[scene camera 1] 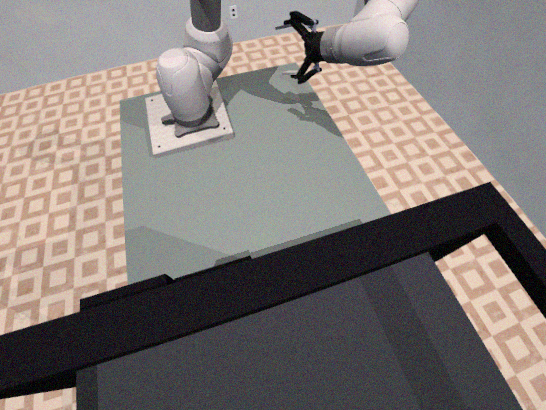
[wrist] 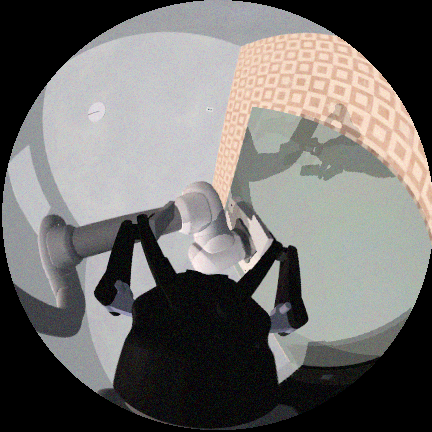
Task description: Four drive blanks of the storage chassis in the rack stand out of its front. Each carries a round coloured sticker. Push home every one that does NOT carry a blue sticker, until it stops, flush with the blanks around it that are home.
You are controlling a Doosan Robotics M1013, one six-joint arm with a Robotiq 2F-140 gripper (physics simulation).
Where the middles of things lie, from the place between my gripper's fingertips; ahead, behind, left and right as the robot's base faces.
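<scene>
The black rack (scene camera 1: pixel 363 311): 10 mm below my hand, 280 mm to the right of it and 870 mm ahead of it.
</scene>
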